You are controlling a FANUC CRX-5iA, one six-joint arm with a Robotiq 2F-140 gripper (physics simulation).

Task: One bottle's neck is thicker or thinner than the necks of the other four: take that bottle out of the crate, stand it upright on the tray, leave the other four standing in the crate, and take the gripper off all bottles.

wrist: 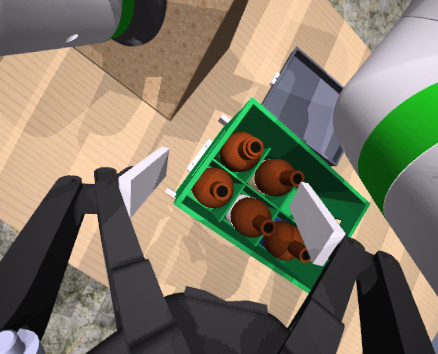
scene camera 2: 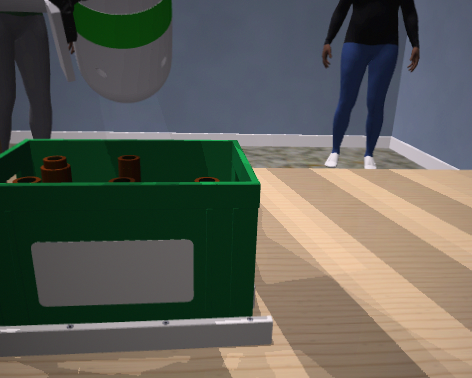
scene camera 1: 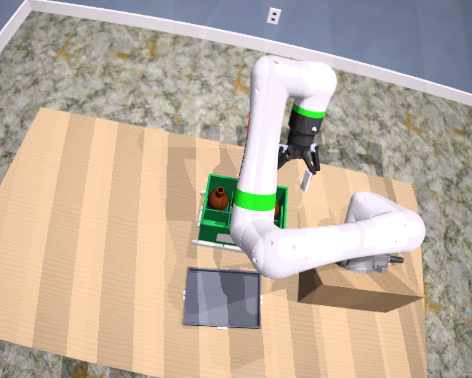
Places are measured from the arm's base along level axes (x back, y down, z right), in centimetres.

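Where they show: gripper, fingertip midpoint: point(wrist: 231, 178) point(scene camera 1: 285, 191); arm's base, origin of the base link: point(scene camera 1: 353, 263).
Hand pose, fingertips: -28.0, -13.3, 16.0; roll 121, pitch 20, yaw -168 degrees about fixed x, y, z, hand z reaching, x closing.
Things, the pixels of their centre, and the offset from my fingertips, as dx, dy, dz. "*": a spot on its surface instead.
- green crate, body centre: point(scene camera 2: 127, 230) point(wrist: 261, 196) point(scene camera 1: 242, 215) -11.2, +16.3, -2.9
- grey tray, surface spot: point(wrist: 305, 100) * -10.7, +24.6, -31.2
The green crate point(scene camera 1: 207, 232) point(scene camera 2: 225, 240) point(wrist: 280, 135) holds five brown bottles in its cells. One bottle point(scene camera 2: 55, 173) point(wrist: 237, 151) has a wider stepped collar on its neck; it stands in the corner cell of the tray-side row, at the robot-base end. The other four, a bottle point(wrist: 207, 187), a bottle point(wrist: 272, 176), a bottle point(wrist: 249, 216) and a bottle point(scene camera 1: 218, 200) point(wrist: 280, 240), have straight necks. One cell holds no bottle. The grey tray point(scene camera 1: 222, 300) point(wrist: 305, 100) is empty. My gripper point(scene camera 1: 292, 175) point(wrist: 231, 178) is wide open and empty, above and apart from the bottles.
The arm covers much of the crate in scene camera 1. The wooden base block point(scene camera 1: 350, 292) point(wrist: 170, 60) stands right of the tray in scene camera 1. White rails point(scene camera 1: 215, 245) point(scene camera 2: 200, 332) edge the crate. A person point(scene camera 2: 372, 75) stands beyond the table.
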